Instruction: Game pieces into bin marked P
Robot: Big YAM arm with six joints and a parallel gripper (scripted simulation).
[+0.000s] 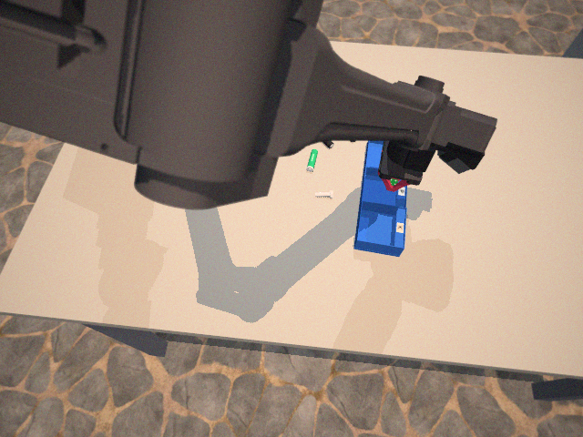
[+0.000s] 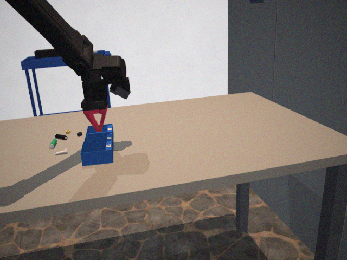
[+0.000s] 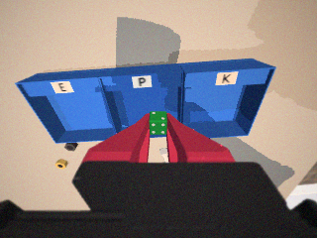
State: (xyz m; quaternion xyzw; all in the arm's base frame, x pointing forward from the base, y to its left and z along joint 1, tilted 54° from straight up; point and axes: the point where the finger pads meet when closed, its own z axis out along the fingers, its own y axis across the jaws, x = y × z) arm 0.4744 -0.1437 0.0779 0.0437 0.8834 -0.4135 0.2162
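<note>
Right now the blue bin is 20 mm to the left of my hand and 50 mm below it. Also, from my hand: black nut (50 mm behind, 160 mm to the left, 60 mm below); then bolt (110 mm behind, 20 mm to the left, 60 mm below); then green die (right at my hand).
</note>
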